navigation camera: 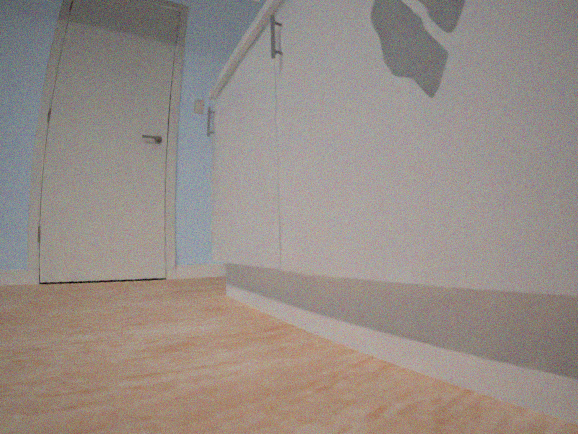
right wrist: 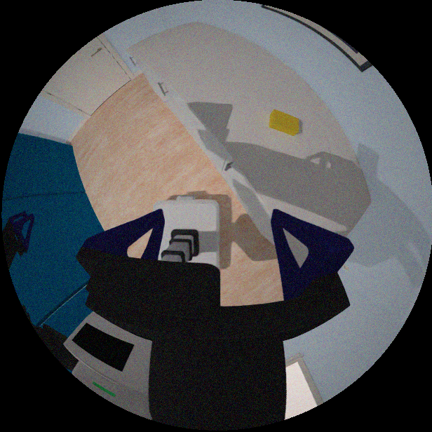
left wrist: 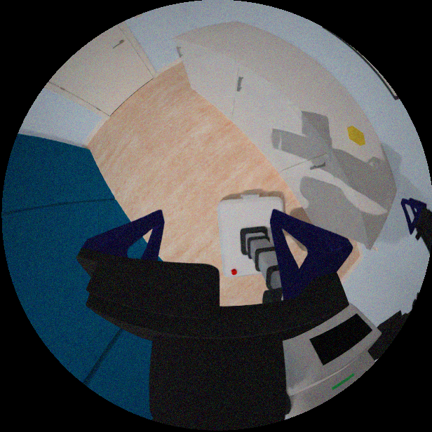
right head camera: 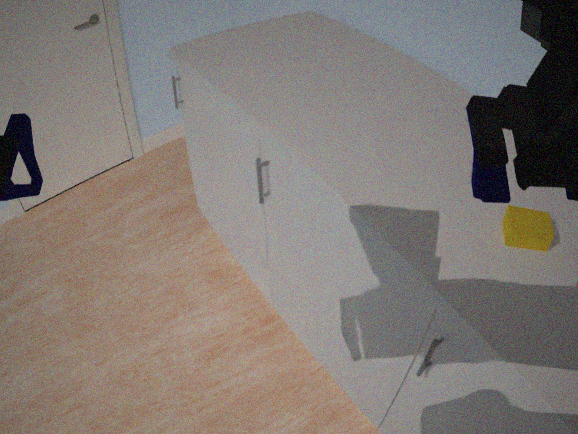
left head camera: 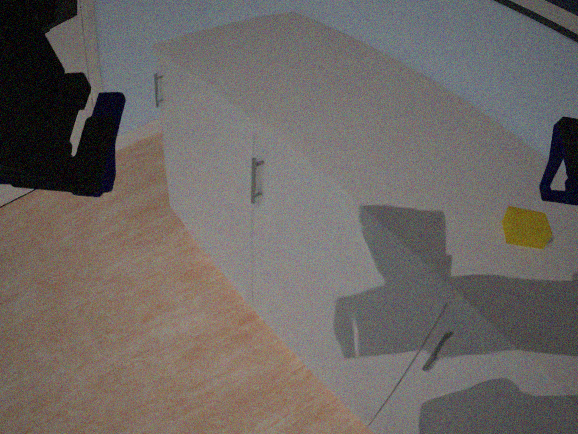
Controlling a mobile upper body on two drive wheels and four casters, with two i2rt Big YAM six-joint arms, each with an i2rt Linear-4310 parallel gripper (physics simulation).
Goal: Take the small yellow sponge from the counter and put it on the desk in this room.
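Frame: origin at the left arm's base, x ahead, y left, z up, level; millimetres.
Seen in the pictures: left gripper, fingertip midpoint: point(right head camera: 5, 184) point(left head camera: 61, 178); right gripper, fingertip midpoint: point(right head camera: 523, 190) point(left head camera: 576, 194).
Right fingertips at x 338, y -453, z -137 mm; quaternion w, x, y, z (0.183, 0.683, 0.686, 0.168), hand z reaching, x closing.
Observation:
A point is followed by its place in that frame.
The small yellow sponge point(left head camera: 526, 227) {x 607, y -674, z -455 mm} point(right head camera: 528, 228) {x 607, y -681, z -455 mm} point(left wrist: 356, 135) point(right wrist: 284, 123) lies on the pale counter point(left head camera: 300, 75) {x 1215, y -273, z -500 mm} point(right head camera: 310, 75) {x 1213, y -278, z -500 mm} point(right wrist: 225, 65), towards the right of both head views. My right gripper point(right wrist: 217, 214) is open and empty. In the right head view one of its fingers shows just above the sponge in the picture, and the sponge is not between the fingers. My left gripper point(left wrist: 216, 215) is open and empty, off to the left of the counter in the left head view. I cannot identify the desk in any view.
White cabinet doors point(left head camera: 210, 150) {x 1195, y -31, z -744 mm} point(navigation camera: 425, 175) {x 697, y -381, z -1117 mm} with metal handles form the counter's front, close to my base point(left wrist: 235, 215). Arm shadows fall across the counter. A closed door point(right head camera: 55, 100) {x 1858, y 1006, z -842 mm} point(navigation camera: 105, 165) {x 1838, y 1033, z -685 mm} stands beyond its far end. A large teal surface point(left wrist: 55, 240) point(right wrist: 45, 175) is at the left.

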